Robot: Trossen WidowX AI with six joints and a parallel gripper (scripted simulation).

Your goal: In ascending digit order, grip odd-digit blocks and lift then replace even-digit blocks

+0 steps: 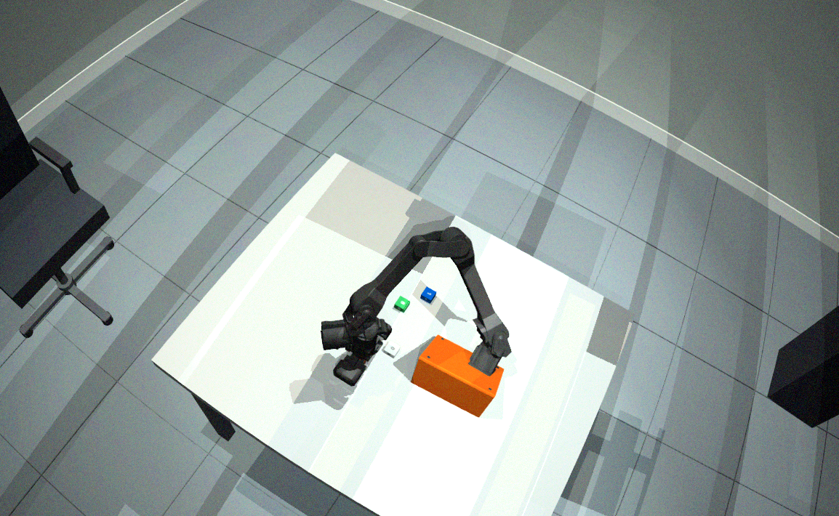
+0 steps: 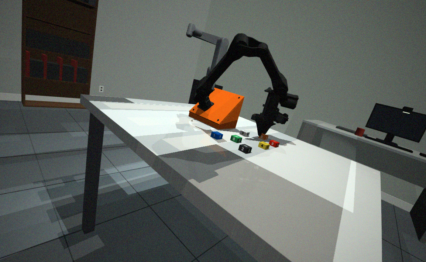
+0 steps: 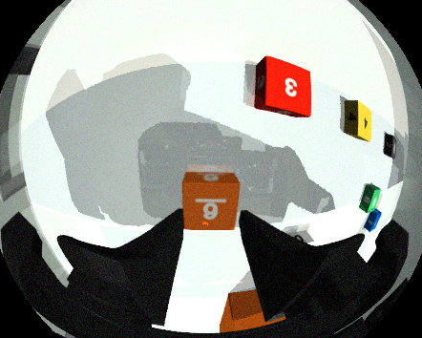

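My gripper tip is now 2 cm short of the green block and 21 cm to the left of it. Also, from my gripper tip: red block marked 3: 9 cm ahead, 3 cm to the right; then white block marked 0: 4 cm behind, 8 cm to the right; then orange block: 1 cm ahead.
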